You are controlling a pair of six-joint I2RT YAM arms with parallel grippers.
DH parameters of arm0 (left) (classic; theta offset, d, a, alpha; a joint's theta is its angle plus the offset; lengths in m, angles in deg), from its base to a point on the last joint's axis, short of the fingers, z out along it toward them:
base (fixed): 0 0 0 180
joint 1: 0 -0.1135 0.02 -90
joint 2: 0 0 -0.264 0
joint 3: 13.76 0 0.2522 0
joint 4: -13.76 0 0.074 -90
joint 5: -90 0 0 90
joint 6: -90 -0.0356 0 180
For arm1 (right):
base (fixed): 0 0 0 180
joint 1: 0 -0.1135 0.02 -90
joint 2: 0 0 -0.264 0
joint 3: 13.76 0 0.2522 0
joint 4: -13.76 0 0.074 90
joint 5: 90 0 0 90
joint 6: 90 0.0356 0 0
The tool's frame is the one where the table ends.
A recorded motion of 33 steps. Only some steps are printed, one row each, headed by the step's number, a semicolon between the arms.
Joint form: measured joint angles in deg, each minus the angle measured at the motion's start. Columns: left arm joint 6, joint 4, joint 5, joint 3, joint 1, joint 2; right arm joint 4, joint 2, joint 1, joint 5, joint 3, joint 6.
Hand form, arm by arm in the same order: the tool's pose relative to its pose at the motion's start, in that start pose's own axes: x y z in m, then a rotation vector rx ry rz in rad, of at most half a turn. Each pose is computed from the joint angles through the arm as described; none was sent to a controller.
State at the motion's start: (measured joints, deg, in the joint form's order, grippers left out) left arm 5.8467 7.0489 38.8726 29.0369 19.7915 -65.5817; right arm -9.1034 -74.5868 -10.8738 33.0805 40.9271 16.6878
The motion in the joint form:
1: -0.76 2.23 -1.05 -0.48 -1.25 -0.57; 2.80 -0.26 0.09 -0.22 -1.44 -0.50
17: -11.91 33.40 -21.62 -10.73 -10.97 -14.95; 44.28 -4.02 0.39 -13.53 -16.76 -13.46
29: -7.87 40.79 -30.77 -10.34 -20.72 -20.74; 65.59 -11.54 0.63 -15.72 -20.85 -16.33
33: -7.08 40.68 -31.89 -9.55 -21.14 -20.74; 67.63 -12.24 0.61 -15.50 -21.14 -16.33
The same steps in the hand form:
1: 0.0004 0.0024 0.0044 0.0001 -0.0096 -0.0078; 0.0043 0.0004 0.0031 -0.0070 -0.0141 0.0026
17: 0.0496 0.0100 0.0489 0.2035 -0.0799 0.0706; 0.0346 0.0087 0.0176 -0.2866 -0.3217 -0.0459
29: 0.0550 0.0382 0.0752 0.2084 -0.0863 -0.0679; 0.0439 0.0120 0.0262 -0.3305 -0.4785 -0.0249
33: 0.0508 0.0391 0.0772 0.2210 -0.0966 -0.0863; 0.0443 0.0121 0.0265 -0.3289 -0.4949 -0.0159

